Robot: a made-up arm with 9 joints. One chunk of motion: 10 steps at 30 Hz.
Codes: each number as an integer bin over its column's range. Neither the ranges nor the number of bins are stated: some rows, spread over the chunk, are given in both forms.
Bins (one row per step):
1: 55 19 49 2 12 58
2: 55 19 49 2 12 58
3: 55 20 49 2 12 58
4: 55 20 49 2 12 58
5: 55 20 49 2 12 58
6: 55 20 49 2 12 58
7: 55 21 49 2 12 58
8: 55 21 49 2 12 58
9: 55 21 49 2 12 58
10: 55 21 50 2 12 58
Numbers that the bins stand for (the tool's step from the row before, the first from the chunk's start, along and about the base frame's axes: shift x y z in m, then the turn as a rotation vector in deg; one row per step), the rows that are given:
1: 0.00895 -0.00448 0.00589 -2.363 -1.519 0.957
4: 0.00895 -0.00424 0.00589 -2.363 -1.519 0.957
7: 0.00895 -0.00400 0.00589 -2.363 -1.519 0.957
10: 0.00895 -0.00400 0.00625 -2.363 -1.519 0.957
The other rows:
2: 0.00895 -0.00448 0.00589 -2.363 -1.519 0.957
3: 0.00895 -0.00424 0.00589 -2.363 -1.519 0.957
5: 0.00895 -0.00424 0.00589 -2.363 -1.519 0.957
6: 0.00895 -0.00424 0.00589 -2.363 -1.519 0.957
8: 0.00895 -0.00400 0.00589 -2.363 -1.519 0.957
9: 0.00895 -0.00400 0.00589 -2.363 -1.519 0.957

